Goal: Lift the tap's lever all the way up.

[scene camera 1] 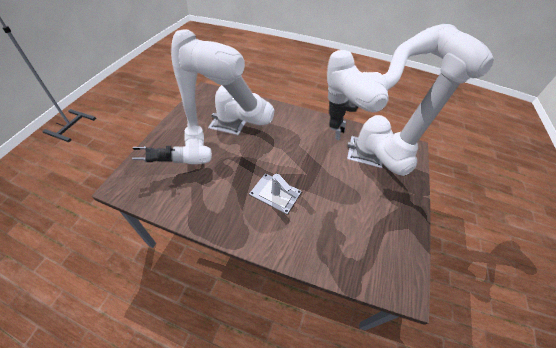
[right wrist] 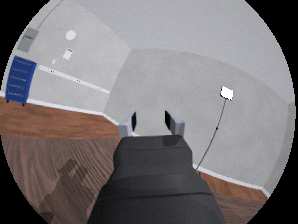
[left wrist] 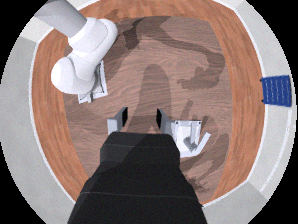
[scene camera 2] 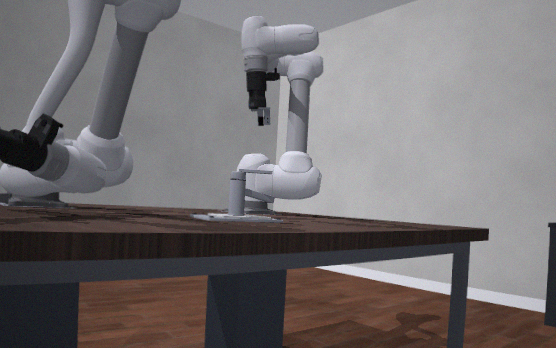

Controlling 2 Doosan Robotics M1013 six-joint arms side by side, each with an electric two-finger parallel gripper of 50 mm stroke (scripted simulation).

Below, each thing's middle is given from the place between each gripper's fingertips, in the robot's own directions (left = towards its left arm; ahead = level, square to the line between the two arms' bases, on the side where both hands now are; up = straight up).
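Tap (scene camera 2: pixel 237 194): 26 cm below my left hand (scene camera 2: pixel 264 125), 20 cm ahead of it and 23 cm to the right of it.
My right gripper is 80 mm above the tap, 770 mm to the right of it and 80 mm past it.
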